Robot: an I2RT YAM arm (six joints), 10 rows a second.
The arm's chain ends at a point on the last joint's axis. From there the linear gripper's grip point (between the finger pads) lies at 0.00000 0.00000 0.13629 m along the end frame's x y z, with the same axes.
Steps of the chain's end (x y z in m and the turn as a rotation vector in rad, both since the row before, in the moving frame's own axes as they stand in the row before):
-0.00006, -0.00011, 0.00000, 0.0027, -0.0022, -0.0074
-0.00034, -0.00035, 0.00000, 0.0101, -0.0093, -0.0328
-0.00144, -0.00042, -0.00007, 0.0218, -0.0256, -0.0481
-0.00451, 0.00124, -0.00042, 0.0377, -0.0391, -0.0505
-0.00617, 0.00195, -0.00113, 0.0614, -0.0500, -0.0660
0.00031, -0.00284, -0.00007, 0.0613, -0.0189, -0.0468
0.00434, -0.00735, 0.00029, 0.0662, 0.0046, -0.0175
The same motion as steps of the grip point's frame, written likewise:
-0.00036, -0.00048, 0.00000, 0.0027, -0.0022, -0.0074
-0.00163, -0.00171, -0.00001, 0.0101, -0.0093, -0.0328
-0.00500, -0.00331, -0.00015, 0.0218, -0.0256, -0.0481
-0.00996, -0.00376, -0.00062, 0.0377, -0.0391, -0.0505
-0.01325, -0.00618, -0.00156, 0.0614, -0.0500, -0.0660
-0.00246, -0.01113, -0.00035, 0.0613, -0.0189, -0.0468
0.00489, -0.01637, -0.00001, 0.0662, 0.0046, -0.0175

